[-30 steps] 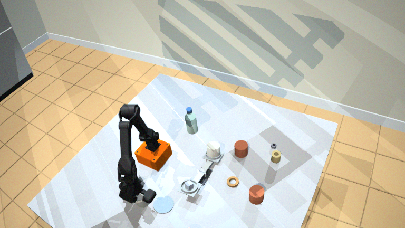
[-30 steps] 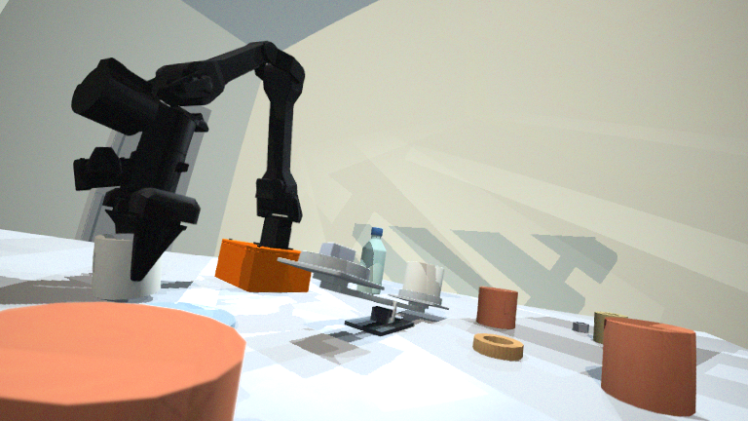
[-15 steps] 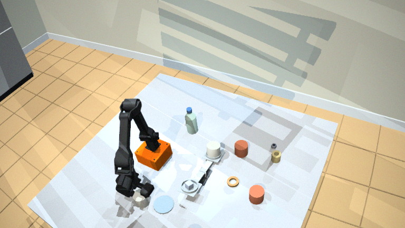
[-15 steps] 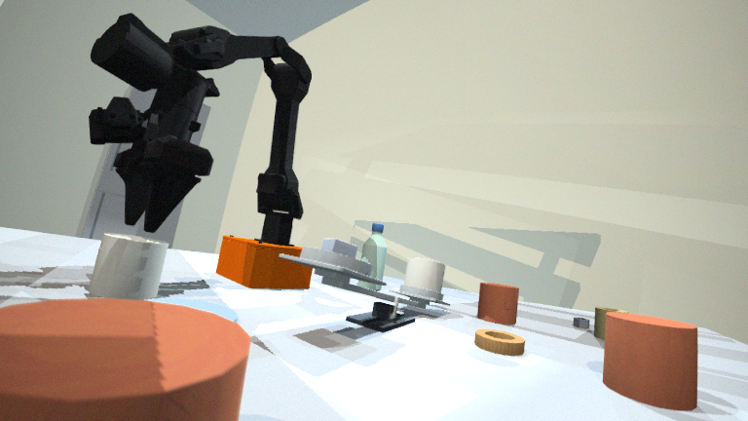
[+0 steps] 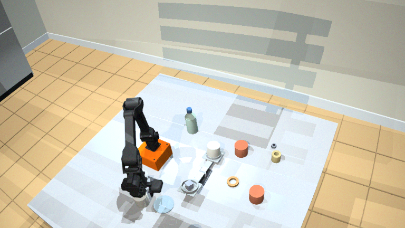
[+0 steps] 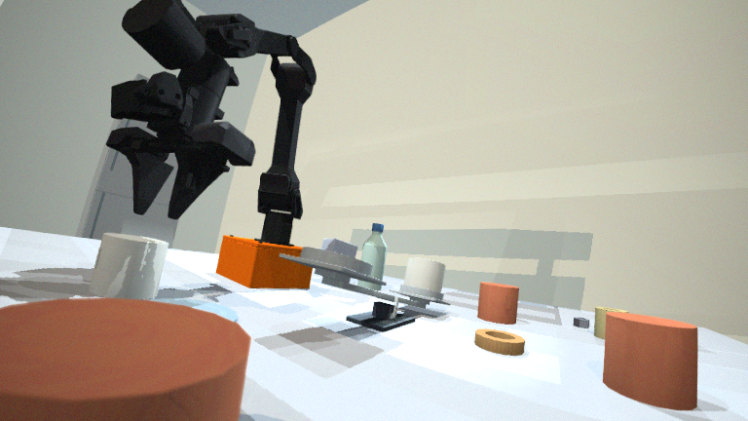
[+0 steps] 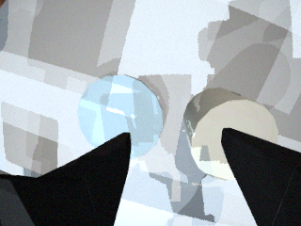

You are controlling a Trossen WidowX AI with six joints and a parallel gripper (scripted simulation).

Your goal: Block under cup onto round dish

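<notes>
Right now the pale grey block is 14 cm ahead of my gripper tip, 15 cm to the left of it and 1 cm below it. Also, from my gripper tip: pale blue round dish (5 cm ahead, 4 cm to the left, 9 cm below); bottle (9 cm behind, 53 cm to the left, 2 cm above); yellow cylinder (42 cm ahead, 53 cm to the left, 7 cm below).
</notes>
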